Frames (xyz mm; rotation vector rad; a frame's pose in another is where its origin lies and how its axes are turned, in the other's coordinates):
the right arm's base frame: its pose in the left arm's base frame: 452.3 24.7 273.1 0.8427 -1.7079 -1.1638
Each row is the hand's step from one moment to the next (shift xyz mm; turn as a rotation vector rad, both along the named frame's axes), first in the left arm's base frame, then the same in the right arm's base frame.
Working: the left arm's base frame: its pose in the right arm's base frame: 117.2 -240.7 456.2 -0.8427 1.7079 1.1638

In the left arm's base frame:
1: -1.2 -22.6 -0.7 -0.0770 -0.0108 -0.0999
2: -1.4 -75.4 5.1 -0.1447 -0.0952 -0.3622
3: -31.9 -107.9 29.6 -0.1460 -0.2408 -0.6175
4: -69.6 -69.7 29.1 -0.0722 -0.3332 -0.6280
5: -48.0 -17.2 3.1 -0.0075 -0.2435 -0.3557
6: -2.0 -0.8 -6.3 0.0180 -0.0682 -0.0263
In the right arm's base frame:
1: 20.1 -8.1 -6.6 0.0104 -0.0935 0.0847
2: 68.2 -20.1 -25.7 0.0355 -0.3648 0.1639
3: 115.4 -6.1 -13.1 0.0907 -0.6534 0.1594
4: 96.2 8.1 34.9 0.1405 -0.6979 0.0613
5: 34.4 -0.1 37.7 0.1148 -0.4153 -0.0150
6: -0.3 -6.1 2.7 0.0454 -0.0483 -0.0356

